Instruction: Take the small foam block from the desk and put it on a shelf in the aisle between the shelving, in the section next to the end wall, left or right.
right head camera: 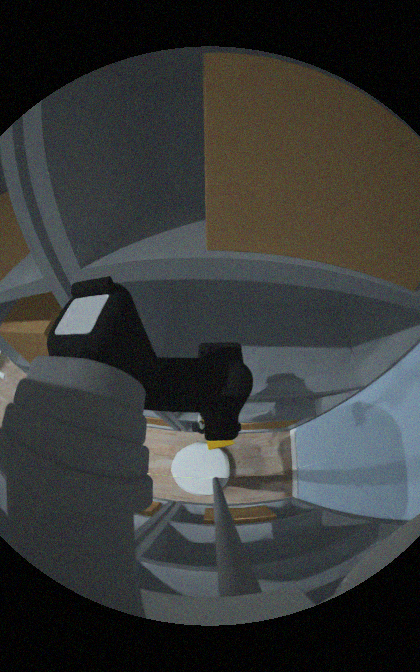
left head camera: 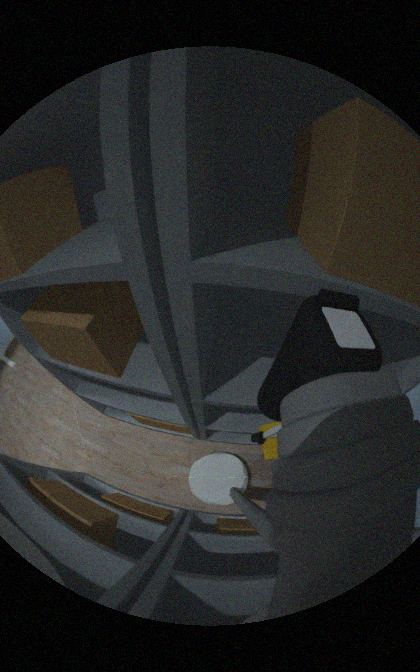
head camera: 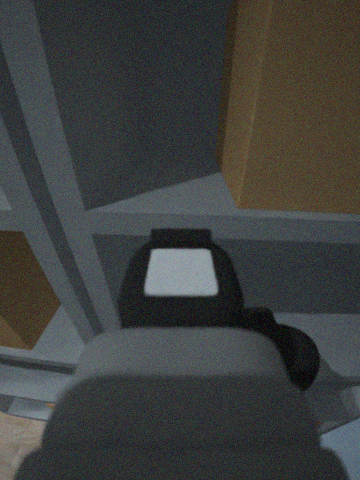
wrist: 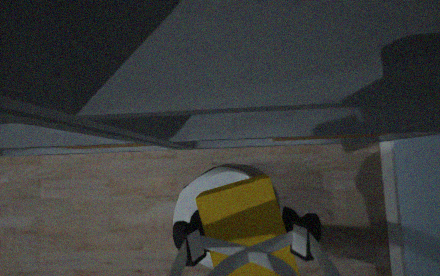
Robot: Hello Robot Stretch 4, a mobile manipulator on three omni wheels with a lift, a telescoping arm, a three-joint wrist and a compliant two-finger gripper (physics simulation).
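Frame: origin at the robot's base, x down, y back, z left, level; millimetres.
Seen in the pictures: gripper, between the fingertips: (wrist: 244,224).
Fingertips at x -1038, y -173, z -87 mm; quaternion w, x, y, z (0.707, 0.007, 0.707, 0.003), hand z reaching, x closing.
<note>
Offsets run from my fingertips to a thing's middle. "*": to the spot under its first point. Level surfaces: height alone.
The yellow foam block @[dy +6, dx -18, dz -1 mm] (left head camera: 270,446) (right head camera: 220,444) (wrist: 242,210) is between the two fingertips of my gripper (wrist: 244,224), which points down and is shut on it. The block hangs over the aisle floor and the white round base, in front of the shelving. The arm and wrist hide much of it in the head views. The shelf board @[dx +75 mm] (head camera: 325,332) (right head camera: 320,362) (wrist: 250,65) of the section beside the blue end wall (head camera: 345,447) (right head camera: 350,450) (wrist: 420,200) lies behind the wrist, under a higher shelf (head camera: 300,225) (left head camera: 240,276) (right head camera: 250,270).
A large brown box @[* dy -141, dx -499, dz -36 mm] (head camera: 310,100) (left head camera: 380,200) (right head camera: 300,150) stands on the higher shelf. A grey upright (head camera: 55,125) (left head camera: 170,150) bounds this section on the left. More boxes (left head camera: 70,345) stand beyond it. The white round base (left head camera: 215,475) (right head camera: 197,470) is on the wood floor, with shelving opposite.
</note>
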